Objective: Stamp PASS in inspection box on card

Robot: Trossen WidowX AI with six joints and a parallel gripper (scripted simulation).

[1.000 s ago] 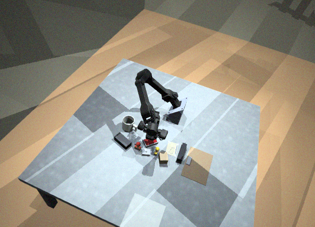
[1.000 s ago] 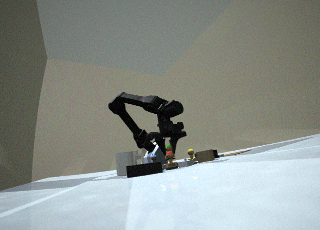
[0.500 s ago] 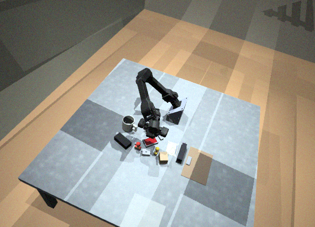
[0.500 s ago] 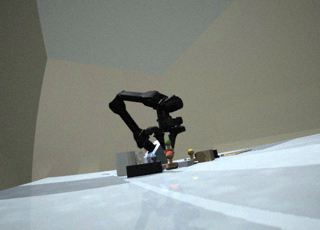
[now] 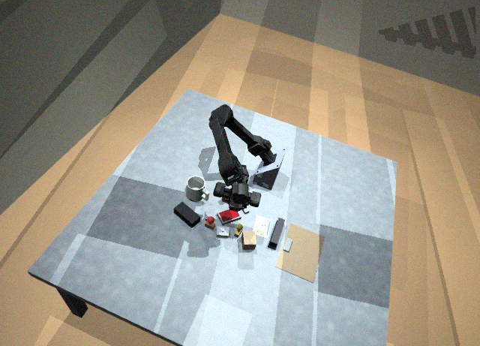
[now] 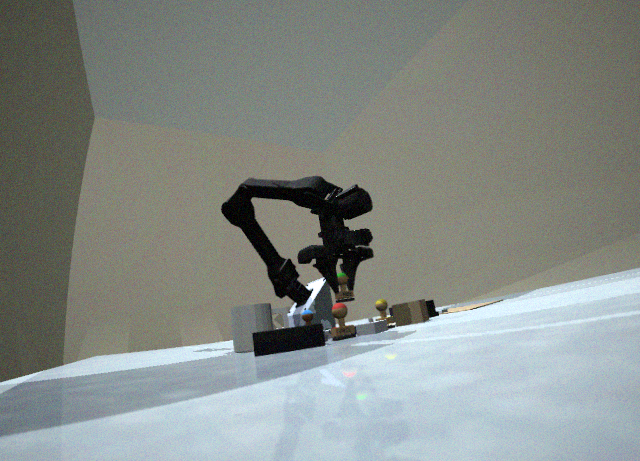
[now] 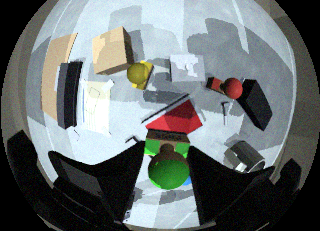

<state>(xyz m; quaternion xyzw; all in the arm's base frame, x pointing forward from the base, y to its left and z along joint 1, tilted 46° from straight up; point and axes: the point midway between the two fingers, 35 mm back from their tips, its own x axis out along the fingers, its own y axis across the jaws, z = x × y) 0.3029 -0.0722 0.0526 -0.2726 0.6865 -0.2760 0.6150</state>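
My gripper tip is 130 mm to the right of the cream card, 90 mm above it and 10 mm past it. From my gripper tip the other things lie so: red ink pad 90 mm below, 20 mm to the right, 10 mm behind; green-knobbed stamp right at my gripper tip; yellow-knobbed stamp 70 mm below, 60 mm ahead, 40 mm to the left.
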